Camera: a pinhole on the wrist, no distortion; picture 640 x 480 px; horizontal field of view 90.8 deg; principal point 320.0 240.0 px. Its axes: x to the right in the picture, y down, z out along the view. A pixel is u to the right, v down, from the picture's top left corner.
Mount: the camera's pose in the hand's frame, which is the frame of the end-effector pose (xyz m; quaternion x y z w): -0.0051 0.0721 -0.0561 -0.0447 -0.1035 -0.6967 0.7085
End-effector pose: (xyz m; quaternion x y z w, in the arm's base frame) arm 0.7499 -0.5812 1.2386 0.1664 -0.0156 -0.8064 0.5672
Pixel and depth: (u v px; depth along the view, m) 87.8 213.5 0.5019
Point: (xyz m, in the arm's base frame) 1.1648 -0.7449 1.7093
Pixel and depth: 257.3 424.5 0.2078
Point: 0.8225 -0.7521 1.3873
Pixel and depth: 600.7 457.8 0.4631
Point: 0.3152 -0.8389 1.5994
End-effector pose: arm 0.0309 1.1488 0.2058 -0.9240 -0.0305 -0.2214 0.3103
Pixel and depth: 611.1 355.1 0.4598
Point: 0.2906 1.6244 0.0455
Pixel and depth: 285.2 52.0 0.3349
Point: -0.0487 1.1732 -0.1652
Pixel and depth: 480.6 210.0 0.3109
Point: 0.0820 1.3317 -0.0060
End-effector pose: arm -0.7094 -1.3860 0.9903 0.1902 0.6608 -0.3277 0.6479
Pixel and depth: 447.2 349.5 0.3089
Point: -0.5000 -1.5771 0.9271
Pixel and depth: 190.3 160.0 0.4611
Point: -0.2066 -1.3422 1.1025
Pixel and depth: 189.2 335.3 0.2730
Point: -0.4096 -1.3542 0.9036
